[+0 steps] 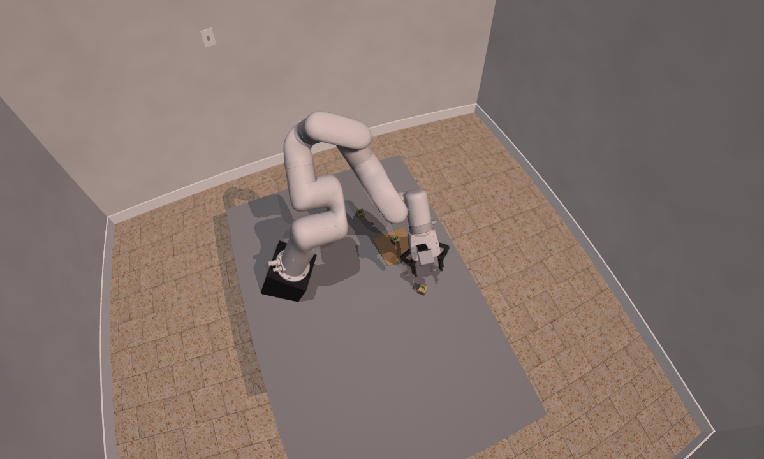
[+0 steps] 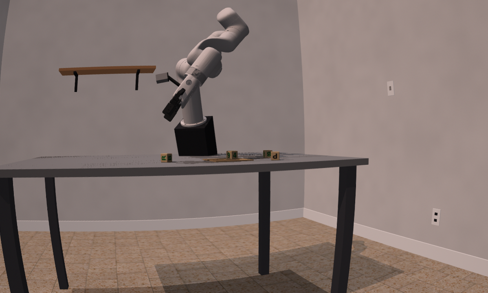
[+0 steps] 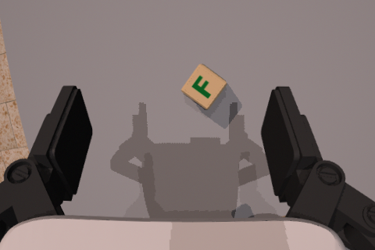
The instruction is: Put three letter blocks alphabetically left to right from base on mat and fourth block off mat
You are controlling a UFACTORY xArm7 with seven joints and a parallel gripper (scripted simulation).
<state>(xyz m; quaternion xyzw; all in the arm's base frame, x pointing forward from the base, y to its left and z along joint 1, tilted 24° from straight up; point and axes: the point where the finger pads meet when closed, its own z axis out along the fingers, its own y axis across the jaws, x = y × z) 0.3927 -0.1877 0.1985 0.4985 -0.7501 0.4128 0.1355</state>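
My hand is 220 mm to the right of the mat and 160 mm above it. Also, from my hand: wooden block 90 mm ahead, 370 mm to the left, 150 mm below.
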